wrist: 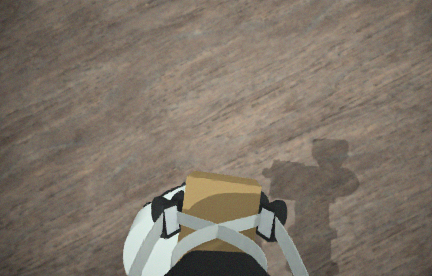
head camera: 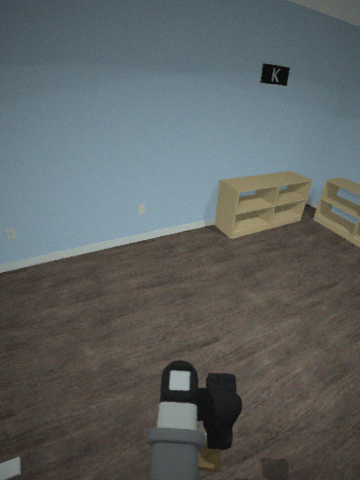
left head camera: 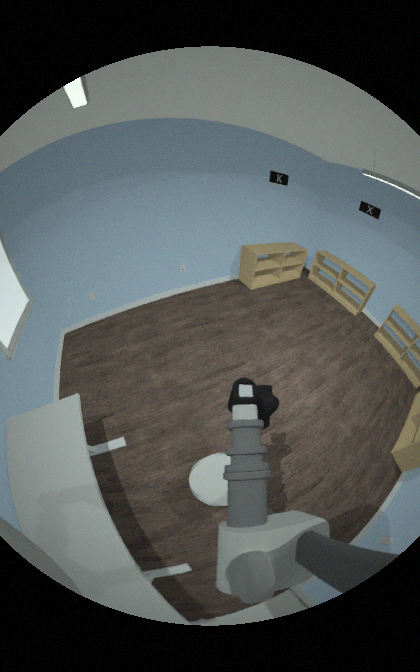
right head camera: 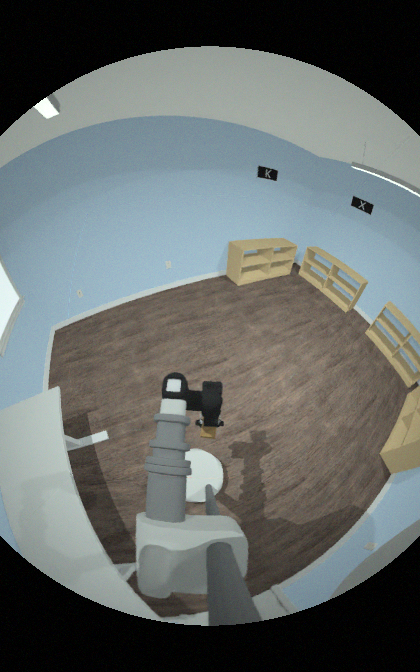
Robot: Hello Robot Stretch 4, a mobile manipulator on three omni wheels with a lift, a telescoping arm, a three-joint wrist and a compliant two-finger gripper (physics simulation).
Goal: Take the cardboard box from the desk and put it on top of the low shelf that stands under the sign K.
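Frame: origin at the robot's base, x ahead, y left, z up, level; centimetres.
Seen in the pictures: gripper, fingertip midpoint: [wrist: 218, 206].
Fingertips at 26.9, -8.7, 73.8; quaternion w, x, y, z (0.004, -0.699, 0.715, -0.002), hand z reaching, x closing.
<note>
A point is followed by its place in that frame, as x, y, z.
The cardboard box [head camera: 209, 460] @(22.4, -8.6, 77.9) [right head camera: 208, 431] [wrist: 223, 200] @(28.3, -9.1, 78.0) is between the two fingertips of my gripper [right head camera: 209, 423] [wrist: 218, 206] @(26.9, -8.7, 73.8), which is shut on it and holds it above the floor. In the left head view the box is hidden behind the arm and wrist. The low shelf [head camera: 226, 207] @(260.4, -42.7, 31.5) [left head camera: 248, 267] [right head camera: 235, 262] stands far off against the blue wall, ahead and to the right. The black sign K [head camera: 274, 75] @(307.4, -85.3, 171.7) [left head camera: 279, 178] [right head camera: 267, 173] hangs on the wall above it. The desk [left head camera: 45, 450] [right head camera: 30, 450] is at the left, beside the arm.
A second low shelf [left head camera: 357, 305] [right head camera: 348, 301] stands right of the first, under the sign X [left head camera: 370, 209] [right head camera: 362, 205]. Further shelves line the right side. The white round base [left head camera: 209, 480] [right head camera: 205, 475] is below the arm. A desk foot [left head camera: 112, 445] [right head camera: 95, 439] sticks out over the floor at the left.
</note>
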